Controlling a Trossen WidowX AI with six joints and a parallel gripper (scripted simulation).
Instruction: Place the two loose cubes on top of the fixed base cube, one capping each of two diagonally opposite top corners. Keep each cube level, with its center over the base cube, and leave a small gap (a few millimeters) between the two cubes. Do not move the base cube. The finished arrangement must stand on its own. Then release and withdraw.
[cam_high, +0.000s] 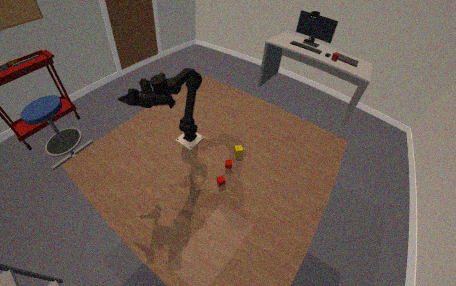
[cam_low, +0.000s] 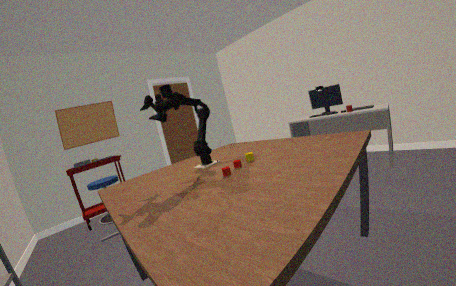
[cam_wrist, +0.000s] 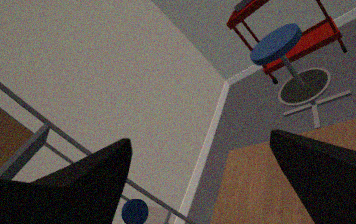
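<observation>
My gripper tip is now 420 mm short of the yellow base cube, 370 mm above it and 330 mm to the right of it.
</observation>
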